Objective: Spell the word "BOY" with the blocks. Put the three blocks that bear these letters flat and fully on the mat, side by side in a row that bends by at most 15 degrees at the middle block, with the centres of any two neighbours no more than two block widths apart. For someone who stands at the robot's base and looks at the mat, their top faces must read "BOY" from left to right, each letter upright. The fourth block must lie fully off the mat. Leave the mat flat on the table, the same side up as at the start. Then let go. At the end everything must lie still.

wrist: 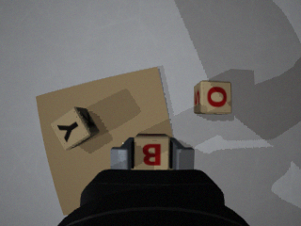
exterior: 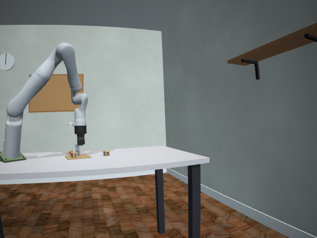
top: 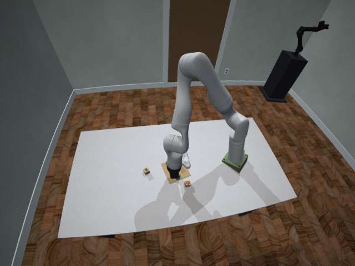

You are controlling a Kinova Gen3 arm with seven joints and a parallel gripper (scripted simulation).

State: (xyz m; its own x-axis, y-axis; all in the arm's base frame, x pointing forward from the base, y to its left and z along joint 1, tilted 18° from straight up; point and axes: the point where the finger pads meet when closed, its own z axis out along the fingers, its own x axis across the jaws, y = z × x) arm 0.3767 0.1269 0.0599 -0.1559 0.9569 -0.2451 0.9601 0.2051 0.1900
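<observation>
Now: hand right at the B block. From my hand the other things lie so: Y block: 10 mm behind, 80 mm to the right, 10 mm below; then tan mat: 10 mm ahead, 50 mm to the right, 20 mm below; then O block: 60 mm behind, 50 mm to the left, 10 mm below.
</observation>
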